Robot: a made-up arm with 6 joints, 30 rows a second.
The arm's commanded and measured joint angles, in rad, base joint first. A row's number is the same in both.
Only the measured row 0 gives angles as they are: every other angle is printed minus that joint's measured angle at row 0.
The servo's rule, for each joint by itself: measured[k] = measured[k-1] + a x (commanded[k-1-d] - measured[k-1]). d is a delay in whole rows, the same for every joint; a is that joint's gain. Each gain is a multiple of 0.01, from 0.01 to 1. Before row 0 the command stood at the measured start. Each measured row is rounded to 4 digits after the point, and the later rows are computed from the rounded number. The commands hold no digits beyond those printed.
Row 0, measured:
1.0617 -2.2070 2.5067 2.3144 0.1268 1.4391
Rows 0 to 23, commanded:
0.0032 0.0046 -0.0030 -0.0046 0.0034 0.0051
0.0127 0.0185 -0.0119 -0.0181 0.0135 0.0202
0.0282 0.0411 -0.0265 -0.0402 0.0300 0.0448
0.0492 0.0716 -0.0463 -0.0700 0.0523 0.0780
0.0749 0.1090 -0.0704 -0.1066 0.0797 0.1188
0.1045 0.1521 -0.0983 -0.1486 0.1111 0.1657
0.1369 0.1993 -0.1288 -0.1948 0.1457 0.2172
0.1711 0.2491 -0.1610 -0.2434 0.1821 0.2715
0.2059 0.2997 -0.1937 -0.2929 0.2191 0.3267
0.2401 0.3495 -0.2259 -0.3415 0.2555 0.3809
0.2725 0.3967 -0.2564 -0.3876 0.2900 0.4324
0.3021 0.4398 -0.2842 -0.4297 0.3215 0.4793
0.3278 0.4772 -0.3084 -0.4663 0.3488 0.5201
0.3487 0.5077 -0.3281 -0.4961 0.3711 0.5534
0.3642 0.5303 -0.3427 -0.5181 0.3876 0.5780
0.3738 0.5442 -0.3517 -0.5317 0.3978 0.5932
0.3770 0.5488 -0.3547 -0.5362 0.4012 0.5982
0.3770 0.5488 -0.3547 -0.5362 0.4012 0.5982
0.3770 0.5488 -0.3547 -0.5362 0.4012 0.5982
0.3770 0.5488 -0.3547 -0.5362 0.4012 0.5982
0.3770 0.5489 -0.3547 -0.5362 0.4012 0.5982
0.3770 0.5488 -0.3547 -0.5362 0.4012 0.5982
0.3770 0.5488 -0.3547 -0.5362 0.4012 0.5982
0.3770 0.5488 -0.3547 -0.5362 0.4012 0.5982
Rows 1 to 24, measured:
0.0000 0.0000 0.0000 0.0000 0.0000 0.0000
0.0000 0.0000 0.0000 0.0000 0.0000 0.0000
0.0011 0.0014 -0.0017 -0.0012 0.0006 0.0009
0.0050 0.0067 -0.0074 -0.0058 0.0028 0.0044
0.0129 0.0174 -0.0181 -0.0151 0.0074 0.0117
0.0252 0.0342 -0.0339 -0.0299 0.0150 0.0236
0.0421 0.0574 -0.0543 -0.0506 0.0260 0.0407
0.0633 0.0868 -0.0789 -0.0771 0.0405 0.0632
0.0883 0.1217 -0.1068 -0.1089 0.0584 0.0909
0.1165 0.1612 -0.1372 -0.1452 0.0794 0.1234
0.1469 0.2041 -0.1688 -0.1851 0.1031 0.1600
0.1786 0.2492 -0.2008 -0.2273 0.1290 0.1998
0.2105 0.2949 -0.2319 -0.2706 0.1564 0.2417
0.2416 0.3398 -0.2612 -0.3136 0.1845 0.2845
0.2709 0.3824 -0.2876 -0.3548 0.2124 0.3269
0.2974 0.4212 -0.3103 -0.3930 0.2394 0.3677
0.3201 0.4550 -0.3284 -0.4268 0.2646 0.4056
0.3384 0.4827 -0.3414 -0.4551 0.2872 0.4394
0.3515 0.5032 -0.3488 -0.4770 0.3066 0.4680
0.3602 0.5173 -0.3521 -0.4930 0.3227 0.4914
0.3659 0.5271 -0.3536 -0.5047 0.3360 0.5106
0.3697 0.5338 -0.3542 -0.5132 0.3471 0.5264
0.3722 0.5385 -0.3545 -0.5194 0.3563 0.5393
0.3738 0.5417 -0.3546 -0.5239 0.3639 0.5499
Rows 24 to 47, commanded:
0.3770 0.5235 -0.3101 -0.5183 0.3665 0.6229
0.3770 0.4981 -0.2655 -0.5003 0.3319 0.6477
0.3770 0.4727 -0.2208 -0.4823 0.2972 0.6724
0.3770 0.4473 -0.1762 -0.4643 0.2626 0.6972
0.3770 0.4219 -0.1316 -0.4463 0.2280 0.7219
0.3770 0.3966 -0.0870 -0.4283 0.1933 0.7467
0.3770 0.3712 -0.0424 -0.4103 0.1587 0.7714
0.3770 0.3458 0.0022 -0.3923 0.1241 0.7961
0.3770 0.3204 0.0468 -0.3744 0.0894 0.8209
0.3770 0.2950 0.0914 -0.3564 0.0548 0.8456
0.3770 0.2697 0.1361 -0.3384 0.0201 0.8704
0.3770 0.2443 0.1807 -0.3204 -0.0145 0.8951
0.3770 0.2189 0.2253 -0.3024 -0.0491 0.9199
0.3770 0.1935 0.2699 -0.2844 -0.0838 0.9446
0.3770 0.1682 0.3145 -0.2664 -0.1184 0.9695
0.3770 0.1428 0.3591 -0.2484 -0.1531 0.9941
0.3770 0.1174 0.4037 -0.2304 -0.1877 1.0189
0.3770 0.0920 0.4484 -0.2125 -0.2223 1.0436
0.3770 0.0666 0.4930 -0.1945 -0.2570 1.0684
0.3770 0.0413 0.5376 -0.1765 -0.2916 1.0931
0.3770 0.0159 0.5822 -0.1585 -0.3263 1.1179
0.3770 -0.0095 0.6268 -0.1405 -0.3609 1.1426
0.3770 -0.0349 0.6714 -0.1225 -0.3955 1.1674
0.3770 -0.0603 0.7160 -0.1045 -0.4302 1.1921
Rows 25 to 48, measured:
0.3749 0.5439 -0.3547 -0.5272 0.3702 0.5586
0.3756 0.5454 -0.3547 -0.5296 0.3755 0.5657
0.3761 0.5386 -0.3297 -0.5265 0.3740 0.5760
0.3764 0.5260 -0.2937 -0.5194 0.3668 0.5889
0.3766 0.5095 -0.2529 -0.5094 0.3550 0.6039
0.3767 0.4902 -0.2099 -0.4972 0.3393 0.6207
0.3768 0.4690 -0.1661 -0.4835 0.3204 0.6389
0.3769 0.4466 -0.1218 -0.4686 0.2988 0.6583
0.3769 0.4232 -0.0773 -0.4529 0.2750 0.6787
0.3769 0.3992 -0.0328 -0.4365 0.2493 0.6998
0.3769 0.3748 0.0118 -0.4197 0.2221 0.7216
0.3769 0.3501 0.0564 -0.4026 0.1937 0.7439
0.3769 0.3252 0.1010 -0.3853 0.1642 0.7667
0.3769 0.3001 0.1456 -0.3678 0.1338 0.7898
0.3769 0.2749 0.1902 -0.3501 0.1027 0.8132
0.3769 0.2497 0.2348 -0.3324 0.0710 0.8369
0.3769 0.2244 0.2794 -0.3146 0.0388 0.8608
0.3769 0.1991 0.3240 -0.2967 0.0062 0.8848
0.3769 0.1738 0.3686 -0.2788 -0.0268 0.9089
0.3769 0.1484 0.4133 -0.2609 -0.0600 0.9331
0.3769 0.1230 0.4579 -0.2430 -0.0935 0.9575
0.3769 0.0977 0.5025 -0.2250 -0.1272 0.9819
0.3769 0.0723 0.5471 -0.2070 -0.1610 1.0064
0.3769 0.0469 0.5917 -0.1890 -0.1950 1.0309

